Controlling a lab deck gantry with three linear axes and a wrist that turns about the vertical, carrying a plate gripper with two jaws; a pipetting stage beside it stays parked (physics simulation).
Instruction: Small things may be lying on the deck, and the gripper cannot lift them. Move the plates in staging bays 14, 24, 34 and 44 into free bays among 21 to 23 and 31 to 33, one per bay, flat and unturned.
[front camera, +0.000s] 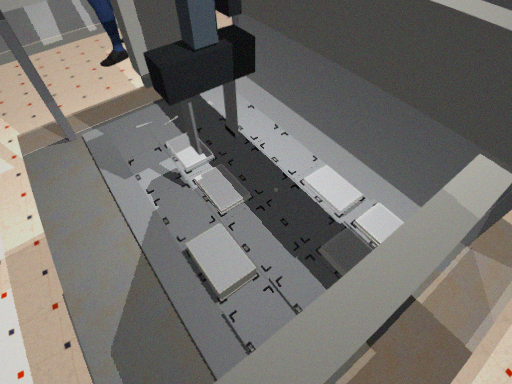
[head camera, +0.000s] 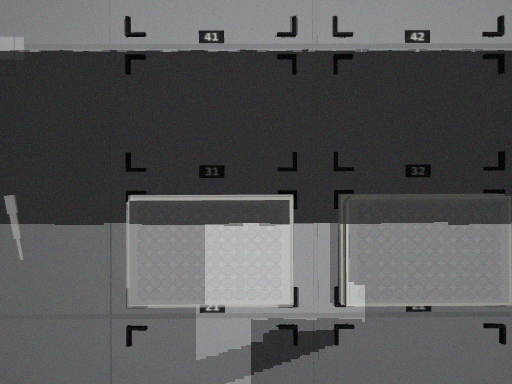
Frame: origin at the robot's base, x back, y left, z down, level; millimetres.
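Seen in the pictures: gripper, between the fingertips: (front camera: 214, 140); robot's base, origin of its link: (front camera: 130, 162).
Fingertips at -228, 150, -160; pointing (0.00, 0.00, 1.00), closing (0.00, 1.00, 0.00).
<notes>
Offsets run from my fingertips to a thing's top centre, as dx, dy, dz. "spot": to the spot under its first point.
My gripper (front camera: 215, 144) is open and hangs raised over bay 22, with its two jaws apart and no plate between them. Below it a clear-walled plate @(+0, +0, +146) (front camera: 220, 189) (head camera: 427, 260) lies flat and unturned in bay 22. A similar plate @(+164, +0, +146) (front camera: 189, 155) (head camera: 210, 255) lies flat in bay 21. At the near right of the front view a plate in shadow (front camera: 345, 248) sits in bay 34, and a white plate @(-328, +214, +131) (front camera: 378, 223) sits in bay 44, both partly hidden by the frame beam. Bays 23, 31, 32 and 33 hold no plate. The gripper does not show in the head view.
A thick plate @(-164, -107, +118) (front camera: 220, 257) stands in bay 13 and a white plate @(-164, +214, +146) (front camera: 332, 189) in bay 43. A thin tip-like piece @(+317, +18, +152) (head camera: 13, 225) lies left of bay 21. Two thin pieces @(+350, -54, +152) (front camera: 144, 124) @(spot: +316, +19, +156) (front camera: 171, 120) lie at the deck's far end. A beam (front camera: 370, 280) crosses the near side.
</notes>
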